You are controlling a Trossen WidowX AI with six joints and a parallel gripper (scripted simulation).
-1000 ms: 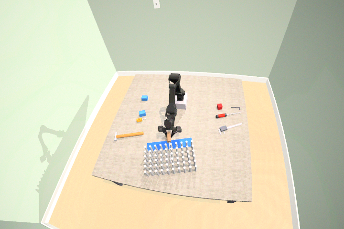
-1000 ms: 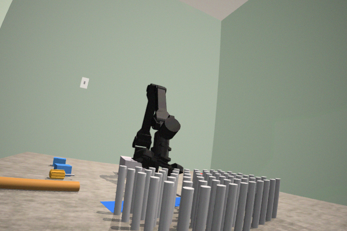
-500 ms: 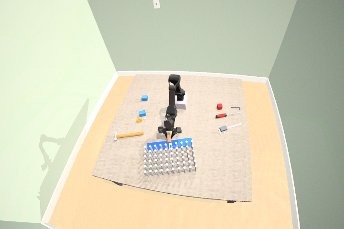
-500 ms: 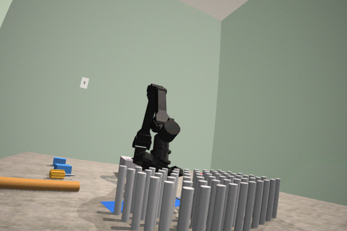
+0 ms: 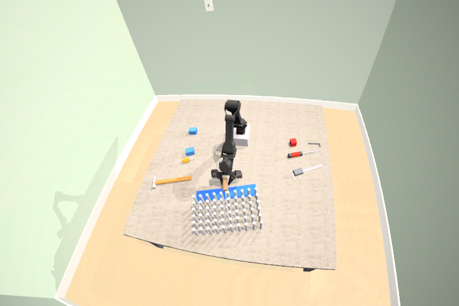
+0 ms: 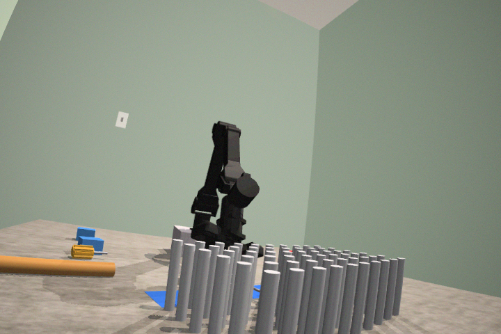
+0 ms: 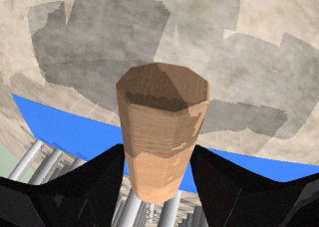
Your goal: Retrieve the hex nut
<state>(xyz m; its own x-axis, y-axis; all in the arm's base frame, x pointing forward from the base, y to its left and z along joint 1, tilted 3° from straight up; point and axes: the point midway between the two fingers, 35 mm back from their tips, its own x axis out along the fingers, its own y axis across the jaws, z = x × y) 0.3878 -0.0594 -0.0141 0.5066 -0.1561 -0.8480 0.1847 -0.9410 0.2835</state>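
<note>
The blue taped strip lies 5 cm ahead of my gripper tip, 2 cm below it and 1 cm to the left of it. Also, from my gripper tip: red block: 44 cm to the left, 37 cm behind; hex key: 62 cm to the left, 37 cm behind, 2 cm below; yellow-handled tool: 30 cm to the right, 18 cm behind.
</note>
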